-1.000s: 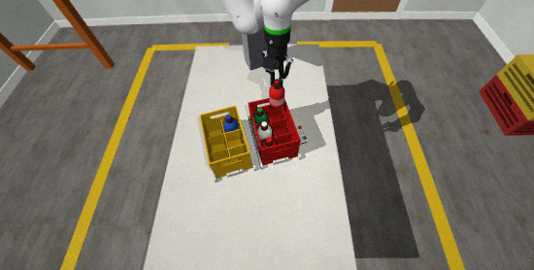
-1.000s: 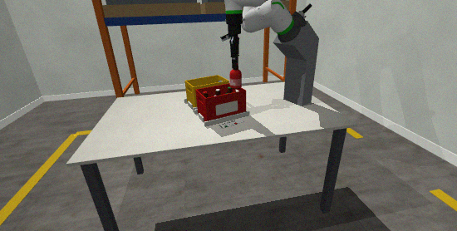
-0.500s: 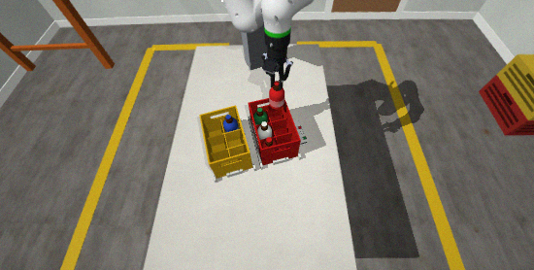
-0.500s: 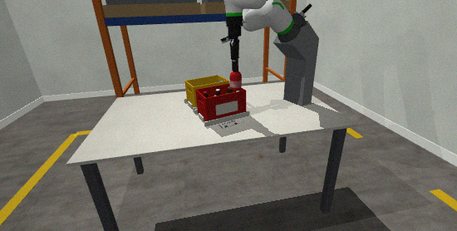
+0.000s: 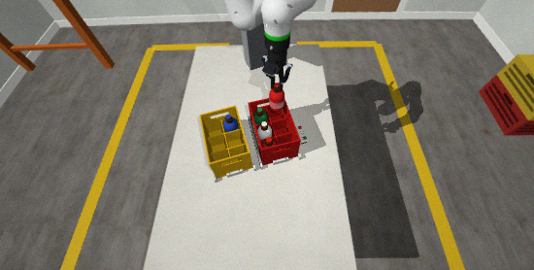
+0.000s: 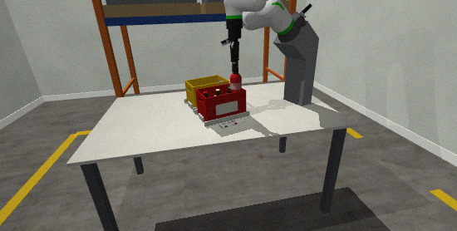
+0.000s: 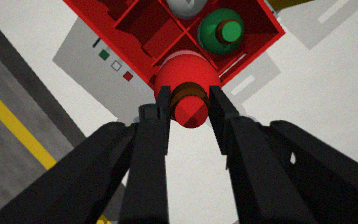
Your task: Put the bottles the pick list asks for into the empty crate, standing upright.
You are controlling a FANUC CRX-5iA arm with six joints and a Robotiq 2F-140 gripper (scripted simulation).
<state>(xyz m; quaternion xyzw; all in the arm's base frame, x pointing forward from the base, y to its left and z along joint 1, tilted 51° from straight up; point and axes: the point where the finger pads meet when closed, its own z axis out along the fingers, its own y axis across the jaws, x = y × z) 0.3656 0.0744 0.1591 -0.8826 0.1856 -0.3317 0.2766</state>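
My gripper is now 24 cm above the green-label bottle, 7 cm to the left of it and 4 cm short of it. The rest, counted from my hand: white-capped bottle (24 cm below, 12 cm ahead, 3 cm to the right); then red crate (24 cm below, 10 cm ahead, 1 cm to the left); then red-labelled bottle (24 cm below, 20 cm ahead, 2 cm to the left).
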